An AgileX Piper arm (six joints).
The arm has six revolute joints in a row. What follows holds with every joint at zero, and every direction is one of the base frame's.
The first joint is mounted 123 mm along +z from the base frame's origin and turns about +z.
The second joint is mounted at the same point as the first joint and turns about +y.
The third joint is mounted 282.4 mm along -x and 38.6 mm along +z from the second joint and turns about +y.
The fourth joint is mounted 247.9 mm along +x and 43.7 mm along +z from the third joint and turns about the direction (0.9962, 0, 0.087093).
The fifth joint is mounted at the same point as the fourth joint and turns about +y.
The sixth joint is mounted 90.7 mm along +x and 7.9 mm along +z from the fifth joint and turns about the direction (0.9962, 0, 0.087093).
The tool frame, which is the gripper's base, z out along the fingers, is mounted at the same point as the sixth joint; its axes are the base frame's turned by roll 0, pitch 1.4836 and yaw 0 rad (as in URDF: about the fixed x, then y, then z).
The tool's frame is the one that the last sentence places.
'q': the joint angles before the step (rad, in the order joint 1, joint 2, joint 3, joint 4, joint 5, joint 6). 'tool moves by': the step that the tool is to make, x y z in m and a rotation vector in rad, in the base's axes. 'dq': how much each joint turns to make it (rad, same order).
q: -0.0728, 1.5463, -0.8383, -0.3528, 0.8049, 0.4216
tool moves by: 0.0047, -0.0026, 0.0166, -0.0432, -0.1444, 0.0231
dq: 0.0000, -0.0510, -0.0005, -0.0775, -0.0887, 0.0518
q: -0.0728, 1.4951, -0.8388, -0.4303, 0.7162, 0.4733
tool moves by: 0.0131, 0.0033, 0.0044, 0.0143, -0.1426, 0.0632
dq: 0.0002, -0.0001, 0.0000, -0.0126, -0.1559, -0.0008
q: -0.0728, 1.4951, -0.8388, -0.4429, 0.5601, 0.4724
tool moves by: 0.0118, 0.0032, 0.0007, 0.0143, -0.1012, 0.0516
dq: 0.0002, 0.0162, -0.0021, -0.0097, -0.1266, -0.0003
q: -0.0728, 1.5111, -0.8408, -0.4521, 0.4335, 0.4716
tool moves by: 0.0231, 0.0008, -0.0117, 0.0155, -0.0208, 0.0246
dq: -0.0001, 0.0933, -0.0513, 0.0001, -0.0685, -0.0002
